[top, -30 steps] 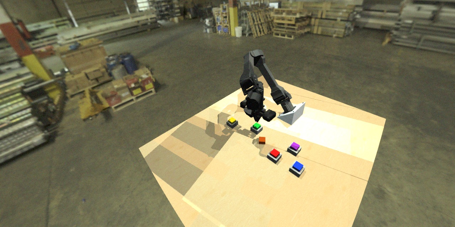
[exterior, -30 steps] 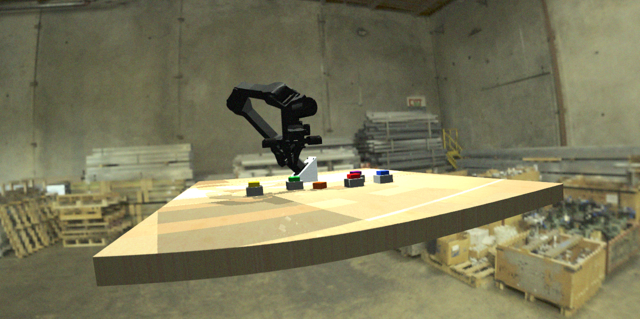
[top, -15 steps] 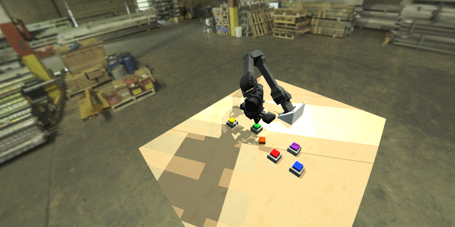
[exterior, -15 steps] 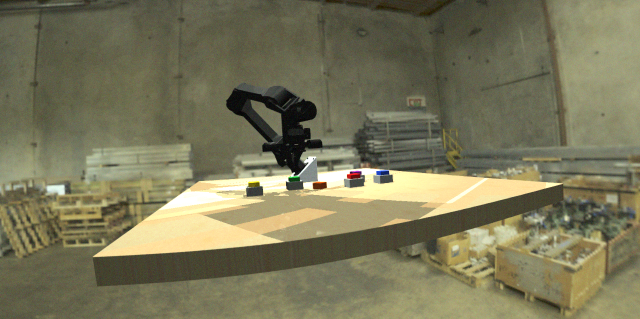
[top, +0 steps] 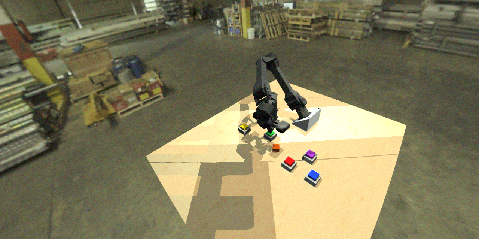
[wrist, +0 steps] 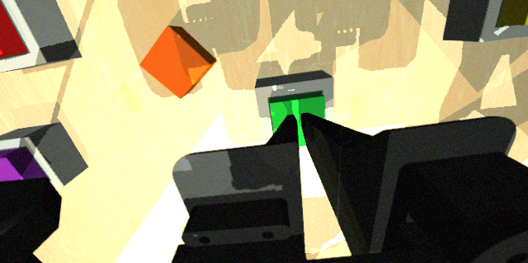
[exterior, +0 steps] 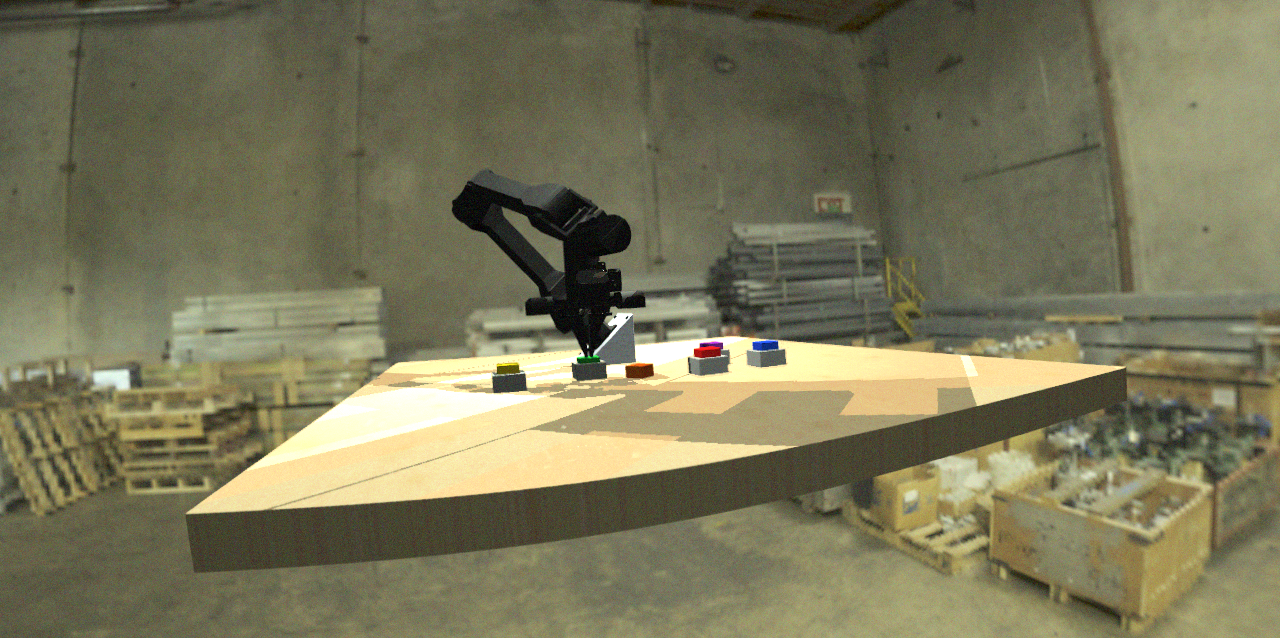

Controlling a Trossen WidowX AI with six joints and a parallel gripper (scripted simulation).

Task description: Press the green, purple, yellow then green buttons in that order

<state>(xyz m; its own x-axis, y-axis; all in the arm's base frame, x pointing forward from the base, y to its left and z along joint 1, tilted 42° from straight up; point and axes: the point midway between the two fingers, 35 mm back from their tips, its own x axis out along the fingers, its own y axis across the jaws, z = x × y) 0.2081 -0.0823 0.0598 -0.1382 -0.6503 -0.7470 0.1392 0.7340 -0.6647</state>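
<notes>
Now: gripper tip 10 mm above the green button. Round my gripper tip: yellow button 140 mm to the right, 40 mm ahead; then orange block 60 mm to the left, 50 mm ahead, 20 mm below; then red button 160 mm to the left, 100 mm ahead.
</notes>
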